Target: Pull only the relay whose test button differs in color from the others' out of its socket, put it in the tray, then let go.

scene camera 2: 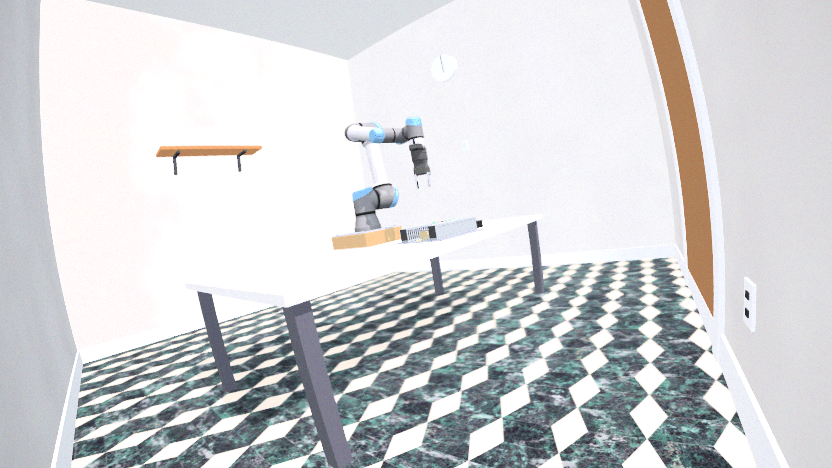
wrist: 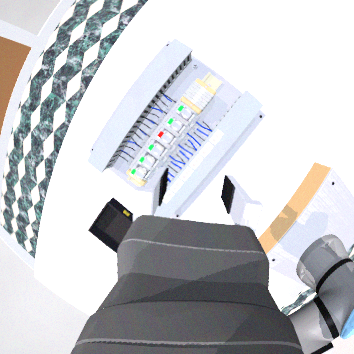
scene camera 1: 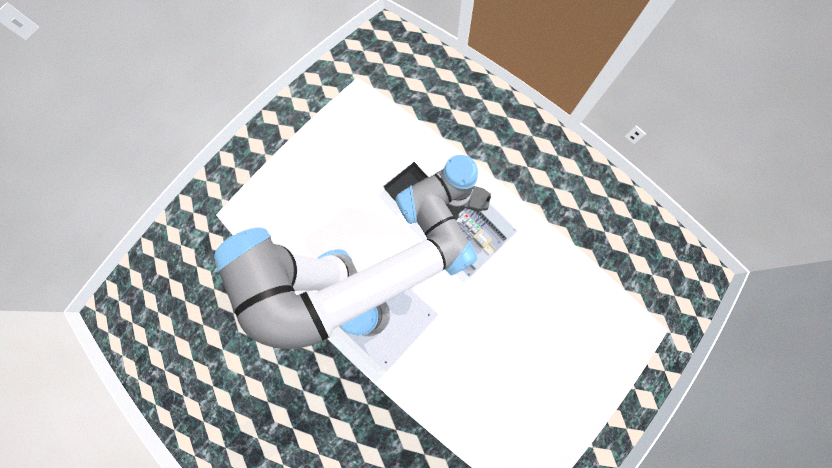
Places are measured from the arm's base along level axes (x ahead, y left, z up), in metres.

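Pixels of known places: gripper, fingertip midpoint: (scene camera 2: 423, 187) (wrist: 194, 182) (scene camera 1: 458, 216); arm's base, link origin: (scene camera 2: 368, 230) (wrist: 318, 257).
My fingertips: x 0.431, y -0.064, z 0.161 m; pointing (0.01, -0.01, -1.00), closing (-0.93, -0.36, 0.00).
Observation:
For each thing: its top centre in the pictures, then the offset to it from my fingertips. "pt": a spot on its surface instead. Level surfaces: height alone.
- relay with the red test button, top centre: (wrist: 163, 136) (scene camera 1: 465, 217) 0.062 m ahead, 0.007 m right, 0.167 m down
- black tray, surface spot: (wrist: 102, 214) pt 0.130 m ahead, 0.247 m left, 0.233 m down
- cream terminal block, top centre: (wrist: 197, 95) 0.043 m ahead, 0.102 m right, 0.190 m down
- white table, surface height: 0.237 m down
The relay with the red test button (wrist: 165, 137) (scene camera 1: 466, 217) sits in its socket, third from the terminal-block end of a row. The other relays, such as this one (wrist: 156, 148), show green buttons and are also seated. The black tray (wrist: 102, 214) (scene camera 1: 413, 167) lies on the table beyond the row's other end, partly hidden by my gripper's body in the wrist view and by the arm in scene camera 1. My gripper (wrist: 194, 182) (scene camera 2: 423, 185) is open and empty, pointing down high above the table. In scene camera 1 its fingertips are hidden.
Long grey ducts (wrist: 145, 100) (wrist: 225, 145) flank the relay row on its panel, with blue and black wires between. A cream terminal block (wrist: 198, 95) stands at one end. The arm's orange-sided base block (wrist: 295, 207) (scene camera 2: 366, 239) stands on the white table (scene camera 1: 535, 349).

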